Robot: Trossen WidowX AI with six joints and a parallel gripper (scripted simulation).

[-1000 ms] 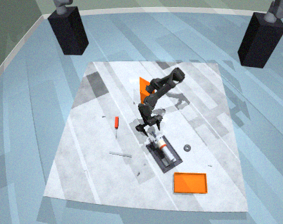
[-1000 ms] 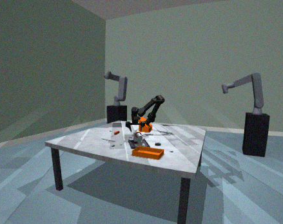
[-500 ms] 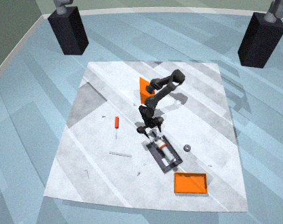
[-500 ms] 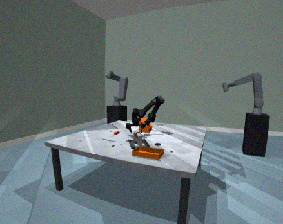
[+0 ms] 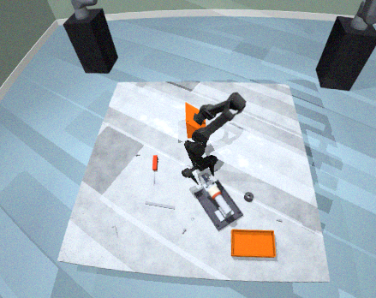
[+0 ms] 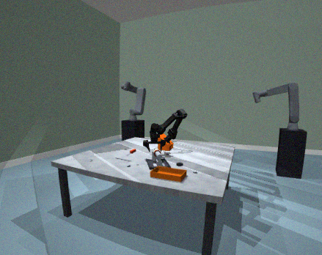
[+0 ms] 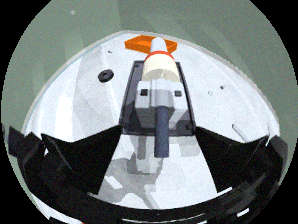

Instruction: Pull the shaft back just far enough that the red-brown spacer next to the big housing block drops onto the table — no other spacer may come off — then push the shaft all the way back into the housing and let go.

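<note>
My gripper tip is now 5 cm short of the shaft, 4 cm to the right of it and 1 cm below it. The rest, counted from my gripper tip: orange tray (27 cm ahead, 26 cm to the left, 6 cm below); red-brown spacer (8 cm ahead, 6 cm to the left, 1 cm above); black ring (3 cm ahead, 23 cm to the left, 6 cm below).
</note>
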